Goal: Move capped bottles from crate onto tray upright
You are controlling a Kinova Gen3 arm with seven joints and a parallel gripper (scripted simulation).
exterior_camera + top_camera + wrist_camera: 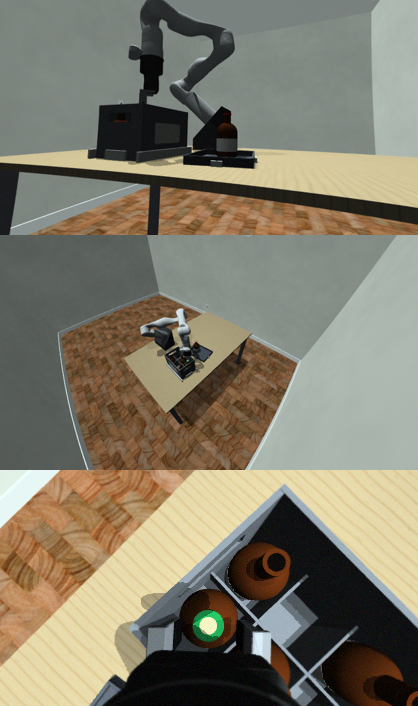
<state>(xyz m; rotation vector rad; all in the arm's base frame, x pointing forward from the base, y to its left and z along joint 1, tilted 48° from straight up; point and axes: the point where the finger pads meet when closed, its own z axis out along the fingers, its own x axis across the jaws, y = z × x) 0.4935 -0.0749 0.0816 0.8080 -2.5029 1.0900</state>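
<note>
The green-capped bottle lies 90 mm below my hand. From my hand the other things lie so: black tray (270 mm to the left, 160 mm below, 70 mm behind); then dark crate (90 mm below, 90 mm behind, 30 mm to the right).
</note>
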